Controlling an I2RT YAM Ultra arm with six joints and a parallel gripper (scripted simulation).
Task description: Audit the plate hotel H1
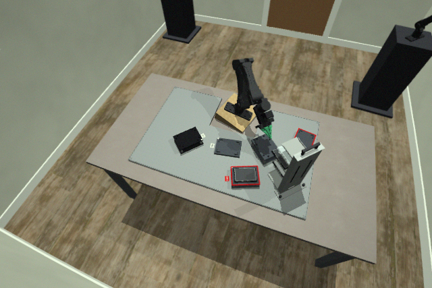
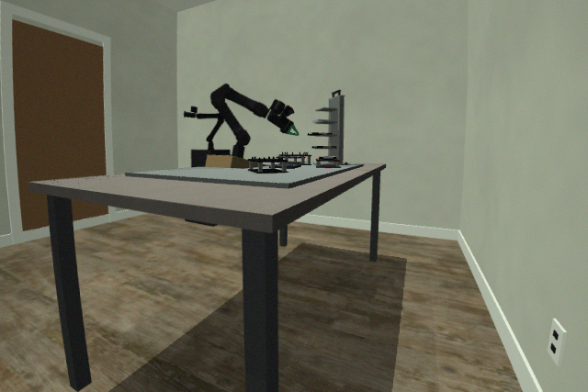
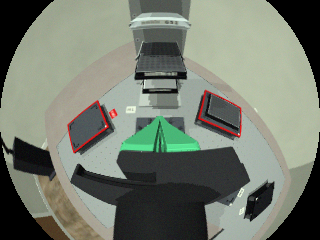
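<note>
Now: the pale plate labelled G51 120 mm ahead of my hand, 130 mm to the left of it and 80 mm above it.
</note>
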